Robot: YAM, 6 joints.
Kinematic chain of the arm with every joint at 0, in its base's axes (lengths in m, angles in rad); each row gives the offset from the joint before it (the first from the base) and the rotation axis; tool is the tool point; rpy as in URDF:
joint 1: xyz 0 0 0.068 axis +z
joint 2: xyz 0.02 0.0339 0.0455 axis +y
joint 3: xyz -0.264 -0.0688 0 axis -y
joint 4: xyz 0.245 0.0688 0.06 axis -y
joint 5: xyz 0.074 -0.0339 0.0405 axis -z
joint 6: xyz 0.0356 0 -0.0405 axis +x
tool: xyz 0 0 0 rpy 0 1.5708 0
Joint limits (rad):
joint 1: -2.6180..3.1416
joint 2: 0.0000..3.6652
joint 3: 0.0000..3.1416
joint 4: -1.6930..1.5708
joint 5: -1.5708..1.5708
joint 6: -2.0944..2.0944
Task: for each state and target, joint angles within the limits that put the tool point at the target. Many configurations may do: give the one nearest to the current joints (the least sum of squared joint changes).
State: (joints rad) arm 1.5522 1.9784 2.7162 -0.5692 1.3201 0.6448
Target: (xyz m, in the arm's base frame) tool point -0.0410 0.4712 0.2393
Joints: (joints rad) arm 1.7305 2.2469 1.9887 -0.8862 1.3150 0.6448
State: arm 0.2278 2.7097 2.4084 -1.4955 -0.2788 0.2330
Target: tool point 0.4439 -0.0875 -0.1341
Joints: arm -0.2130 3.2142 2.4305 -1.2329 -0.2362 0.2330
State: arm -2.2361 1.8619 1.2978 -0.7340 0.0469 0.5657
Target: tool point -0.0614 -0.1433 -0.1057
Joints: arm -1.9780 2.7696 0.8755 -0.6263 -0.0105 0.5657
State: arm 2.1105 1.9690 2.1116 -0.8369 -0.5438 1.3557
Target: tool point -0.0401 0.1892 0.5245
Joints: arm 1.6927 1.2971 1.9937 -1.1525 -0.4913 1.3557
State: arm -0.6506 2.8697 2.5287 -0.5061 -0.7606 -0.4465
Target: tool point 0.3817 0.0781 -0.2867
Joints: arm 0.1377 3.4953 2.2651 -0.5150 -0.7771 -0.4465
